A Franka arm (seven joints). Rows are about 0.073 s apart.
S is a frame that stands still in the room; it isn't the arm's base.
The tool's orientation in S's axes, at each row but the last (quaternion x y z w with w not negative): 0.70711, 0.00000, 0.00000, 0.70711; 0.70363, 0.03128, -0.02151, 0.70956; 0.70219, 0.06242, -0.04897, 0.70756; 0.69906, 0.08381, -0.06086, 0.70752; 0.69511, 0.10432, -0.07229, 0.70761; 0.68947, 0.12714, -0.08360, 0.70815; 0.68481, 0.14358, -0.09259, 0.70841; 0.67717, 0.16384, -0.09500, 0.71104; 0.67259, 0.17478, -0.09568, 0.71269; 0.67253, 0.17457, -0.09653, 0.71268; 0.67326, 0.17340, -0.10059, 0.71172
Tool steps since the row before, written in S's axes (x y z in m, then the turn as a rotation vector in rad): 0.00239, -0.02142, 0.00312, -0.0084, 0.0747, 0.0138; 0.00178, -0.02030, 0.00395, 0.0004, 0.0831, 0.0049; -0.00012, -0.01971, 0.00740, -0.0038, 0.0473, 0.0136; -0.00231, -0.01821, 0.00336, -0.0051, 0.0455, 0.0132; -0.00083, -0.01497, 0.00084, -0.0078, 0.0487, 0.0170; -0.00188, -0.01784, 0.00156, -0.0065, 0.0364, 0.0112; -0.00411, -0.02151, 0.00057, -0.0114, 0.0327, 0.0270; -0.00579, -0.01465, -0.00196, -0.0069, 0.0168, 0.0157; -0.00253, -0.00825, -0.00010, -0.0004, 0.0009, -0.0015; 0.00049, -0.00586, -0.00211, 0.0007, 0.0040, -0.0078; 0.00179, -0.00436, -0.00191, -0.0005, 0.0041, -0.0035
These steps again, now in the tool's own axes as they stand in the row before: 0.00239, 0.00312, 0.02142, -0.0084, 0.0138, -0.0747; 0.00121, 0.00389, 0.02035, 0.0012, 0.0057, -0.0830; -0.00164, 0.00711, 0.01975, -0.0050, 0.0133, -0.0473; -0.00351, 0.00254, 0.01815, -0.0063, 0.0126, -0.0455; -0.00165, 0.00026, 0.01492, -0.0097, 0.0157, -0.0488; -0.00327, 0.00031, 0.01770, -0.0074, 0.0101, -0.0365; -0.00547, -0.00178, 0.02114, -0.0175, 0.0232, -0.0329; -0.00594, -0.00484, 0.01390, -0.0106, 0.0133, -0.0170; -0.00311, -0.00167, 0.00788, 0.0003, -0.0015, -0.0010; 0.00068, -0.00222, 0.00580, 0.0040, -0.0066, -0.0042; 0.00198, -0.00141, 0.00447, 0.0012, -0.0031, -0.0042
